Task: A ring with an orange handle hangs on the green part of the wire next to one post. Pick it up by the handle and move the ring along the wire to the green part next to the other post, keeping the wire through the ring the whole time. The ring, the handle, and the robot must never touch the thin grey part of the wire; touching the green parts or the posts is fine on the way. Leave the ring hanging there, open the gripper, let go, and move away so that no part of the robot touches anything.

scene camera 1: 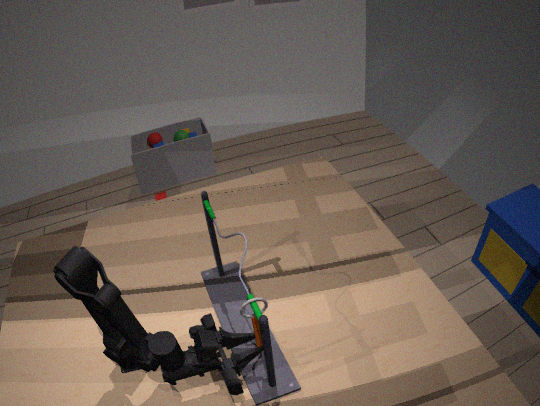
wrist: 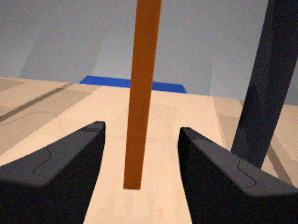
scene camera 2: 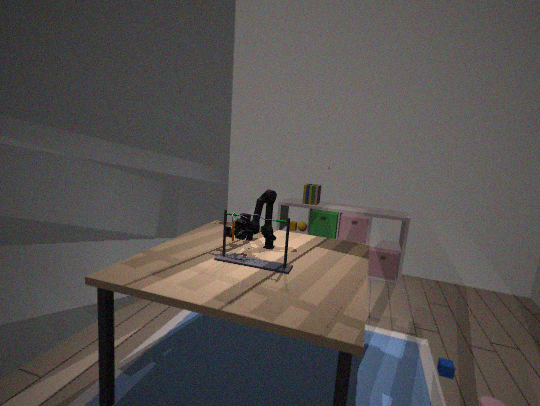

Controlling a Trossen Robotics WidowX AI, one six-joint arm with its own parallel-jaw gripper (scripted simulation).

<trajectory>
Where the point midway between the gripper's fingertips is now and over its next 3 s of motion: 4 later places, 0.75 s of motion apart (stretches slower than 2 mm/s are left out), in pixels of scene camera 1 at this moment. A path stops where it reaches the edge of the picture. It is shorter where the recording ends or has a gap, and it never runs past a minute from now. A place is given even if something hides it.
The gripper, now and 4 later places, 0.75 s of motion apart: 260,341; 274,335; 275,335; 274,332; 273,328
</trajectory>
